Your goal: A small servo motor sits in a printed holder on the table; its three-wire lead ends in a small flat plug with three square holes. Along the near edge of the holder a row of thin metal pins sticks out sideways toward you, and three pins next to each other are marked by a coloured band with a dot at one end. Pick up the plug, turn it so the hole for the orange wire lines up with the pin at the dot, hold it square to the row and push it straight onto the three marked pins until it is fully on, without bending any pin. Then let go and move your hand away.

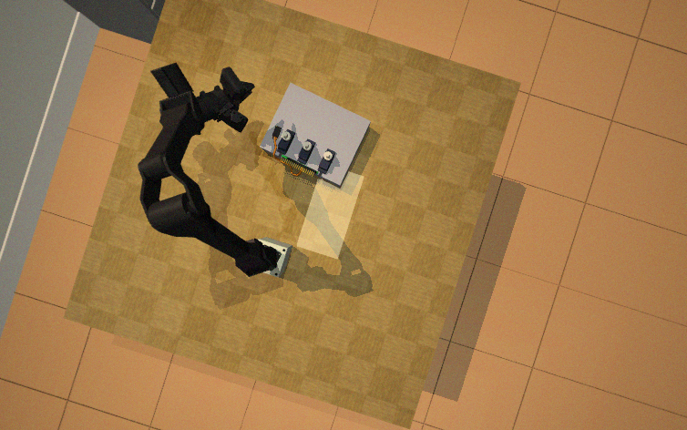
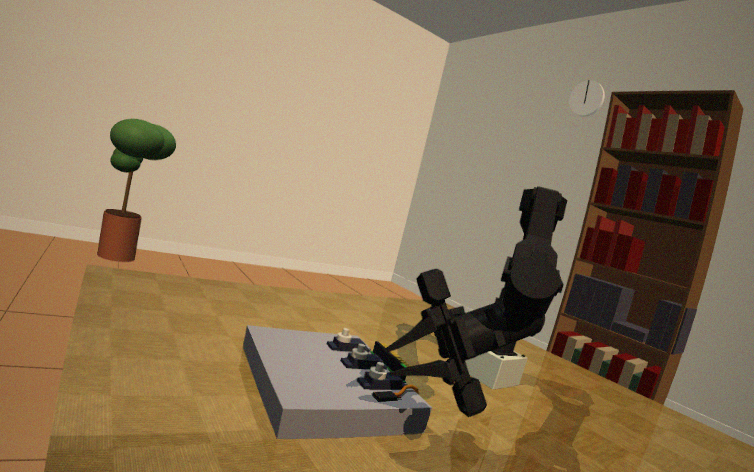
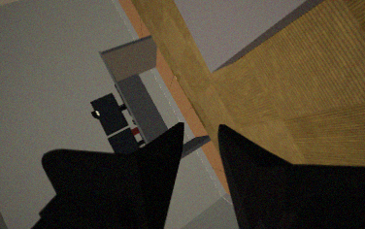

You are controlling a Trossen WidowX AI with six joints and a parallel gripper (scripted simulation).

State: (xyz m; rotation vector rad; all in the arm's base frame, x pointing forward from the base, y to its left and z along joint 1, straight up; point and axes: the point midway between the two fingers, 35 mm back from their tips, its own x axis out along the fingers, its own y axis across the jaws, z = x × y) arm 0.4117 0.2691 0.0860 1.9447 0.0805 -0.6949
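The green band lies 13 cm behind my gripper tip, 15 cm to the right of it and 7 cm below it. The rest, counted from my gripper tip: grey holder (3 cm ahead, 20 cm to the right, 12 cm below).
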